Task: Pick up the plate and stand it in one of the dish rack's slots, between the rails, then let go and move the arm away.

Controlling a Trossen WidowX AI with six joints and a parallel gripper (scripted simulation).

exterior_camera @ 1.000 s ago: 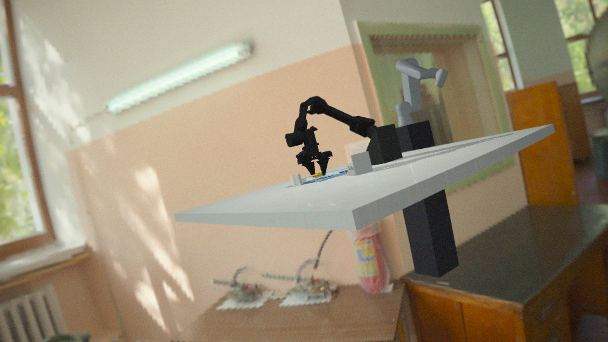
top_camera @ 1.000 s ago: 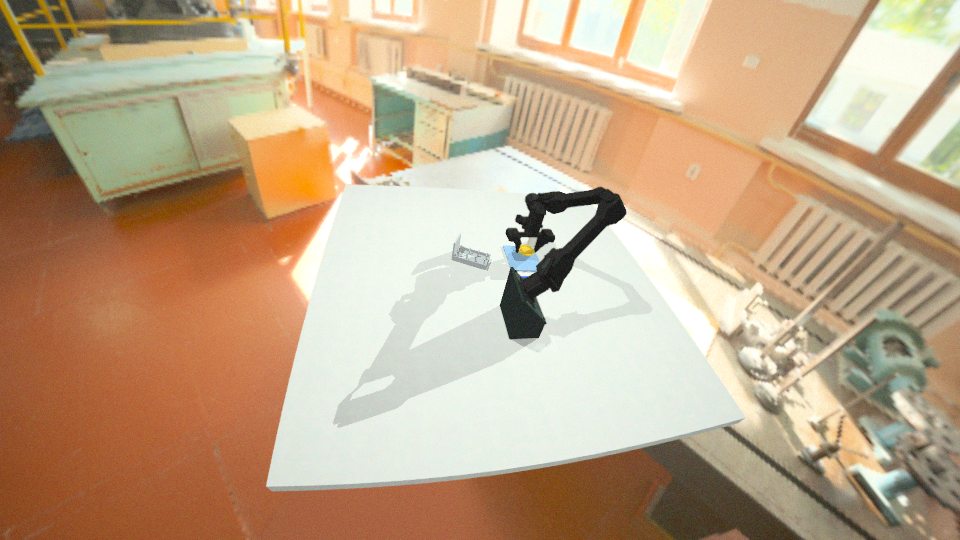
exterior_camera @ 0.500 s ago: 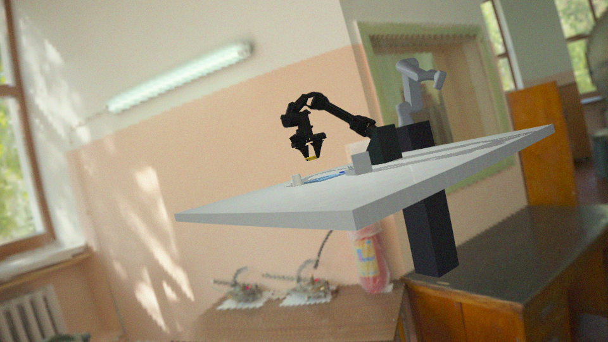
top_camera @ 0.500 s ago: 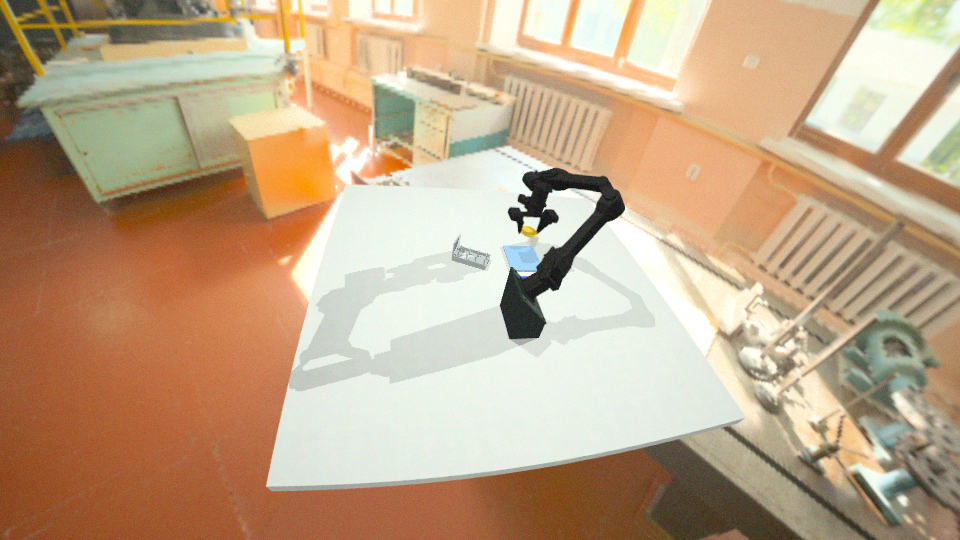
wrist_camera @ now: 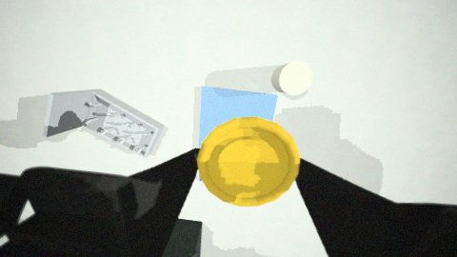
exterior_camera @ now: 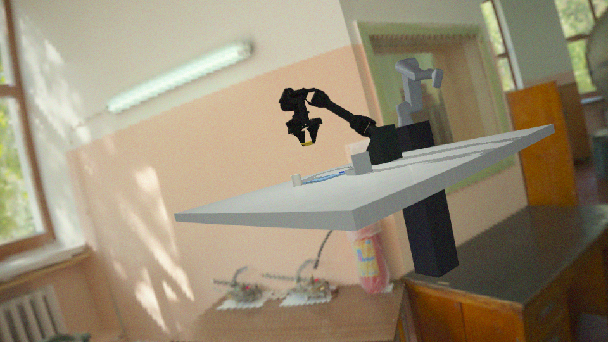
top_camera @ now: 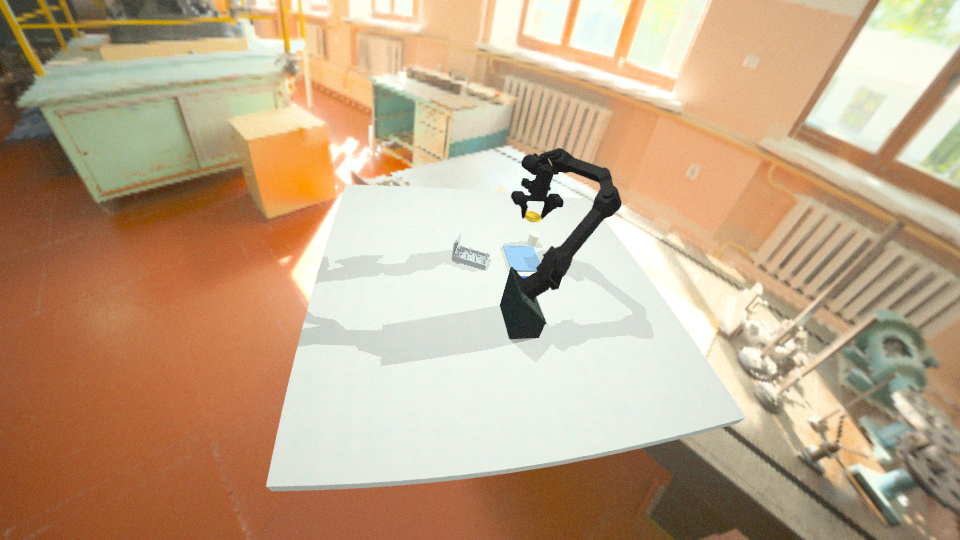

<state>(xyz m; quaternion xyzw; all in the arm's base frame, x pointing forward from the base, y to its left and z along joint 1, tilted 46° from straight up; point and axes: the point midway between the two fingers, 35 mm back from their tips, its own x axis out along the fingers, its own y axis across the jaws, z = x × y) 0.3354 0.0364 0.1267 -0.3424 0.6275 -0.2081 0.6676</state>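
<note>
My gripper tip is now 7 cm past the grey dish rack, 21 cm to the right of it and 14 cm above it. From my gripper tip the other things lie so: yellow plate (1 cm above); then blue mat (4 cm behind, 16 cm below); then white cup (7 cm ahead, 6 cm to the right, 14 cm below).
</note>
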